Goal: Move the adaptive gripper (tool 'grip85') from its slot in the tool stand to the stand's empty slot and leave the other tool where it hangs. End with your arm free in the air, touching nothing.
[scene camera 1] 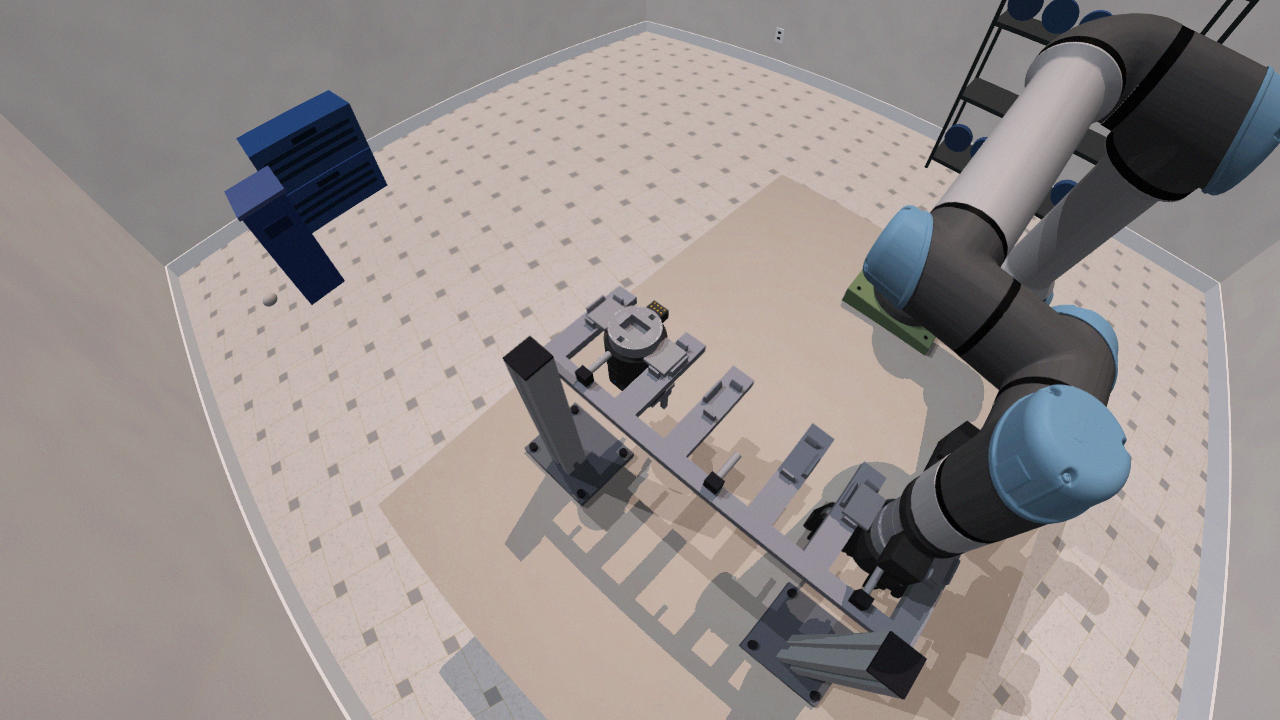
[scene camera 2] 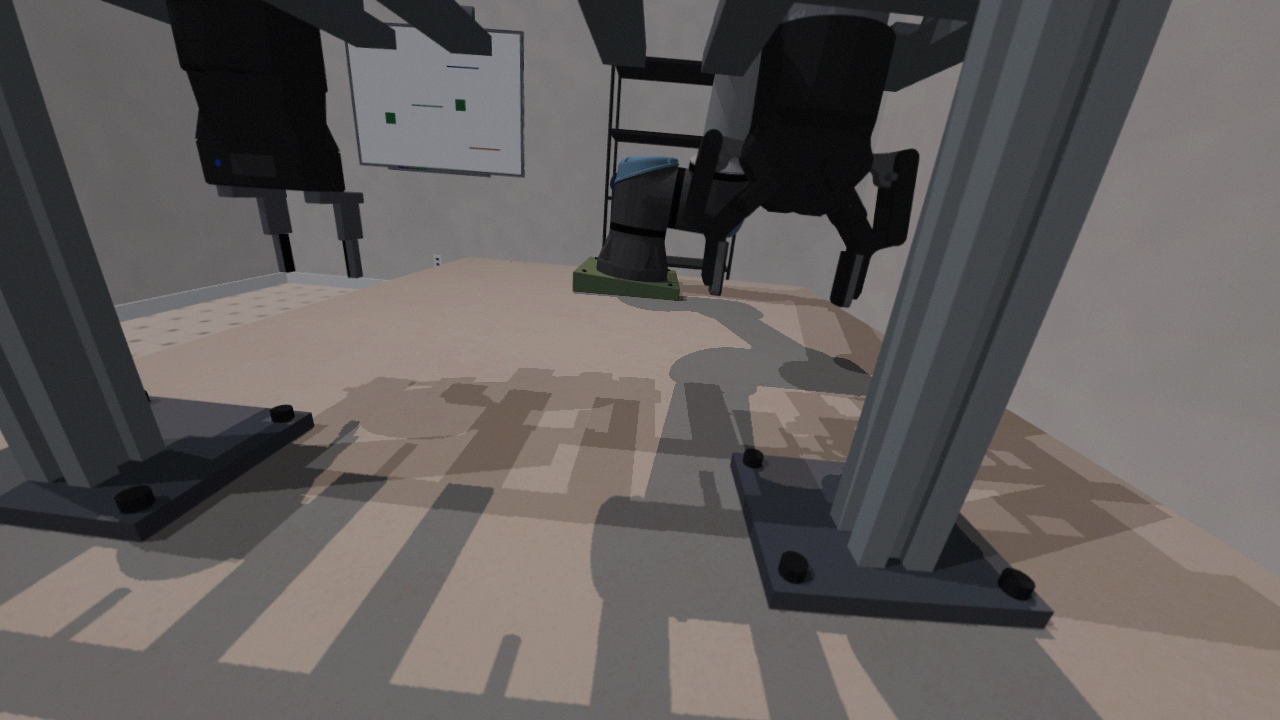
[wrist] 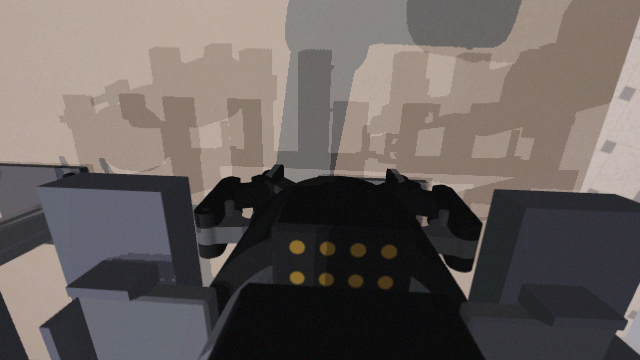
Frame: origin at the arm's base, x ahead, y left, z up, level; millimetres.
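Where they show: arm's base, origin of its link: (scene camera 2: 631, 273).
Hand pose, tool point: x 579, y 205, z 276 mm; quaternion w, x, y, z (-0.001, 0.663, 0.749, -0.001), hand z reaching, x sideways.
Things, the pixels of their top centre, and the offset from my tool point. "*": a spot on its surface instead.
- right prong, a spot on its surface: (scene camera 1: 783, 488) * dx +52, dy -118, dz -26 mm
- tool, centre of its top: (scene camera 1: 637, 324) dx +39, dy -358, dz -8 mm
- locating pin, a spot on its surface: (scene camera 1: 728, 467) * dx +82, dy -170, dz -13 mm
The adaptive gripper (scene camera 2: 778, 290) hangs in the end slot of the tool stand (scene camera 1: 671, 454), at the right in scene camera 2. Its fingers point down and stand apart with nothing between them. The arm's wrist end (scene camera 1: 947, 510) is right at the top of this tool; whether they are locked together cannot be told. In the wrist view, the tool's gold contacts (wrist: 342, 265) show between two slot prongs, and a black block hides its top plate. The empty middle slot has two bare prongs, one of them the right prong (scene camera 1: 783, 488). The other tool (scene camera 1: 633, 333) (scene camera 2: 259, 116) hangs in the far end slot.
Stand posts (scene camera 1: 550, 411) (scene camera 2: 1002, 295) rise at both ends of the rail. A locating pin (scene camera 1: 728, 467) sticks out at the middle slot. The arm's green base (scene camera 1: 895, 324) (scene camera 2: 626, 284) stands behind the stand. A blue cabinet (scene camera 1: 335, 170) and a shelf rack are farther off.
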